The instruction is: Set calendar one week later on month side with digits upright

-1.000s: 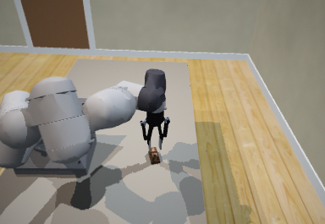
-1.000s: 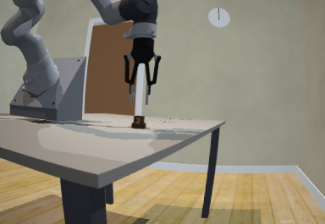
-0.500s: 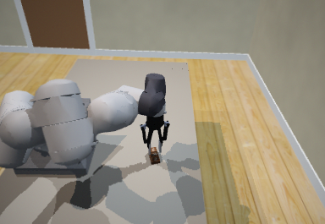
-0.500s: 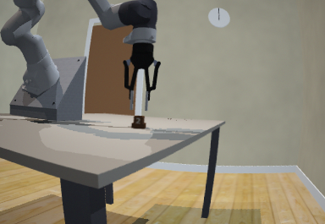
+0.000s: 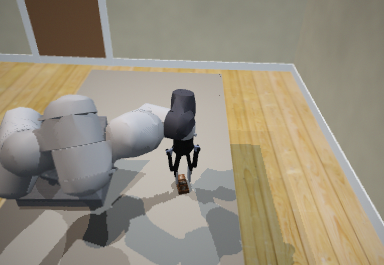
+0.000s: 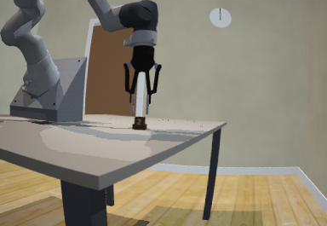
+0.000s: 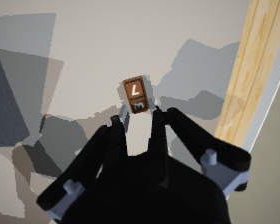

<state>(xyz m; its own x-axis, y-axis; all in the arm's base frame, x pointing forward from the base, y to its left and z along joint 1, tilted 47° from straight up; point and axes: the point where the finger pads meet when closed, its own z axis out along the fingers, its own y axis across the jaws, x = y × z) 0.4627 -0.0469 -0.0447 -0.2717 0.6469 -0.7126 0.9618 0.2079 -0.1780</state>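
The brown tray lies 20 mm to the left of my hand and 80 mm below it.
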